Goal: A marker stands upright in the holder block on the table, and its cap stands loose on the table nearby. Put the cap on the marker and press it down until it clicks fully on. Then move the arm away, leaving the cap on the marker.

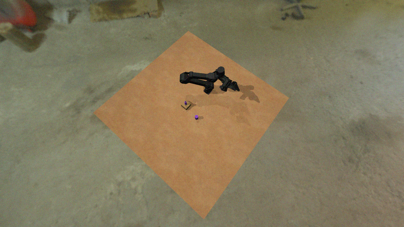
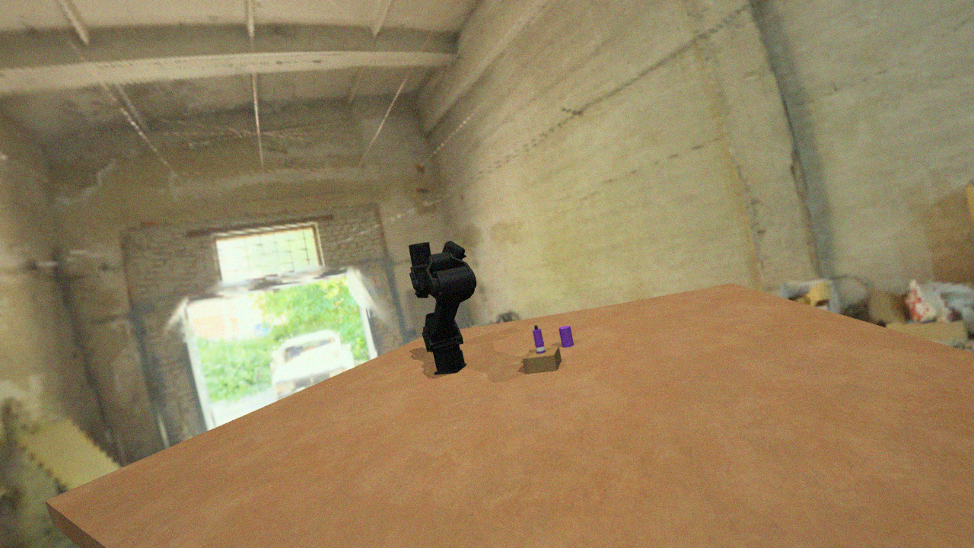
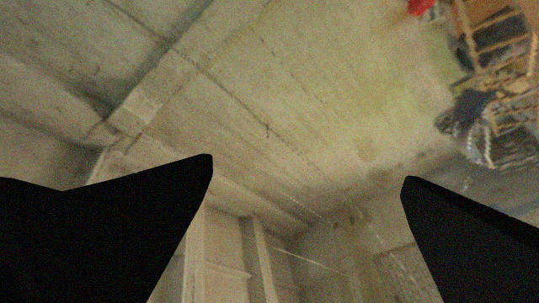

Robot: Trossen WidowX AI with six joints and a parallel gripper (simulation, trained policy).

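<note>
The purple cap lies 320 mm ahead of my gripper tip, 240 mm below it and 160 mm to the right of it. The rest, counted from my gripper tip: holder block (310 mm to the right, 290 mm ahead, 250 mm below).
</note>
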